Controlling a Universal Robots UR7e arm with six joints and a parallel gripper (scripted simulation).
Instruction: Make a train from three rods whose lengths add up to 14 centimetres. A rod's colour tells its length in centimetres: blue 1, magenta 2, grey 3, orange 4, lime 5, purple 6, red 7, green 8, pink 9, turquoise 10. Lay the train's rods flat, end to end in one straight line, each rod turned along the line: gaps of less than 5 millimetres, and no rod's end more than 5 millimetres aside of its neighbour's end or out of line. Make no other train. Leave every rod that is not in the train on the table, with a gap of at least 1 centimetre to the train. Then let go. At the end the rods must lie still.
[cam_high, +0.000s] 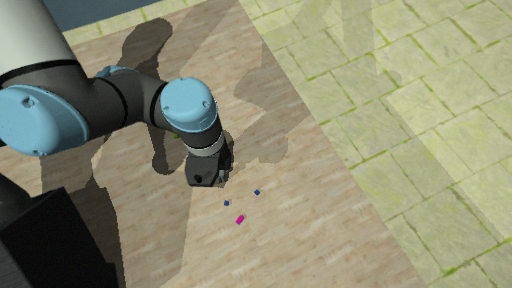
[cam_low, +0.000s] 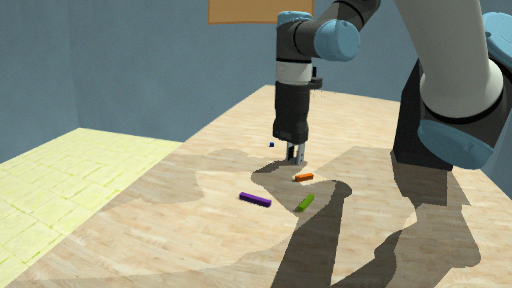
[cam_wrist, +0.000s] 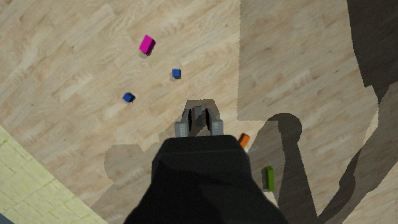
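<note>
My hand is 1 cm above the grey rod. Round my hand: magenta rod 12 cm to the right, 1 cm below; orange rod 3 cm behind, 8 cm to the left, 1 cm below; lime rod 5 cm behind, 18 cm to the left, 1 cm below.
</note>
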